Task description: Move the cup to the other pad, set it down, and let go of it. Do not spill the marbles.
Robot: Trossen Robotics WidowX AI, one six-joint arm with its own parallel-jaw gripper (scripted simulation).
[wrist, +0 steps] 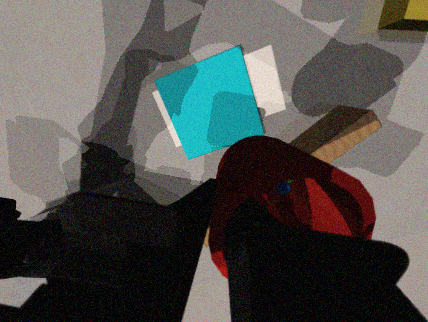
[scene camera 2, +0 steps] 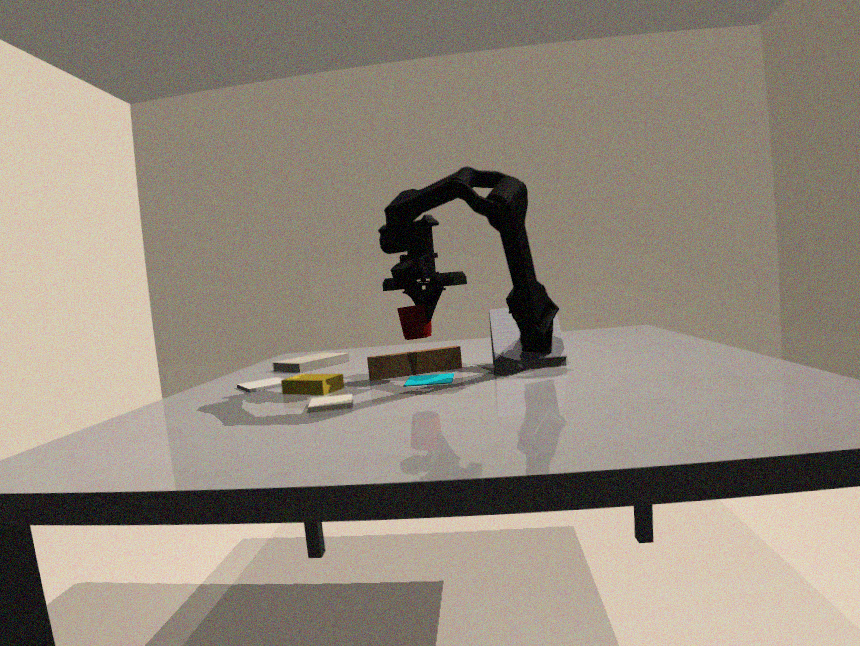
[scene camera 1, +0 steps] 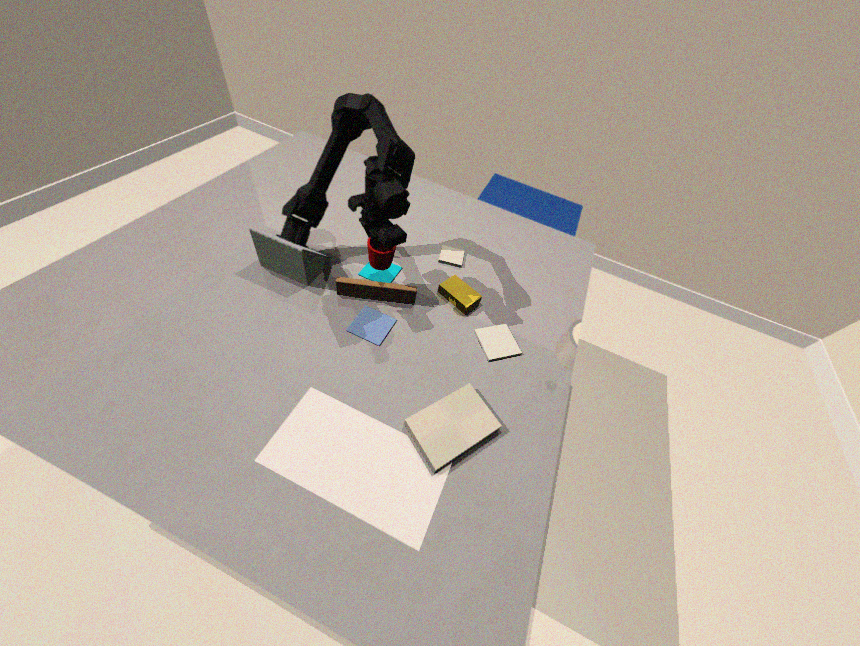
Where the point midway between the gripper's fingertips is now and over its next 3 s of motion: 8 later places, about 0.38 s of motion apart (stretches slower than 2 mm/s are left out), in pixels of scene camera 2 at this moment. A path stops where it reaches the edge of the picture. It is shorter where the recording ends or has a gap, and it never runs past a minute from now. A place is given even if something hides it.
My gripper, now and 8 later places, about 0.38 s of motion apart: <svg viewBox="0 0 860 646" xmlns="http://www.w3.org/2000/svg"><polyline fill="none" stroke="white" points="426,321 430,322 434,323 436,325 436,331 436,338 437,344 438,350 438,356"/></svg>
